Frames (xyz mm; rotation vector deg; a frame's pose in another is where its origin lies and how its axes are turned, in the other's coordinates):
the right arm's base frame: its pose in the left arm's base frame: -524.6 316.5 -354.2 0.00 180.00 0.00
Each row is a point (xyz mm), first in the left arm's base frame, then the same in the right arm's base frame.
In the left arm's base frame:
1: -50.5 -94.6 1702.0
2: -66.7 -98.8 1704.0
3: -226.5 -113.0 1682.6
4: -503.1 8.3 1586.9
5: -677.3 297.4 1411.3
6: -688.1 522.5 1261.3
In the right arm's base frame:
1: -474.1 -411.1 -2056.2
2: -457.9 -415.3 -2058.2
3: -298.1 -429.5 -2036.8
4: -21.5 -308.2 -1941.1
5: 152.7 -19.1 -1765.5
6: 163.5 206.0 -1615.5

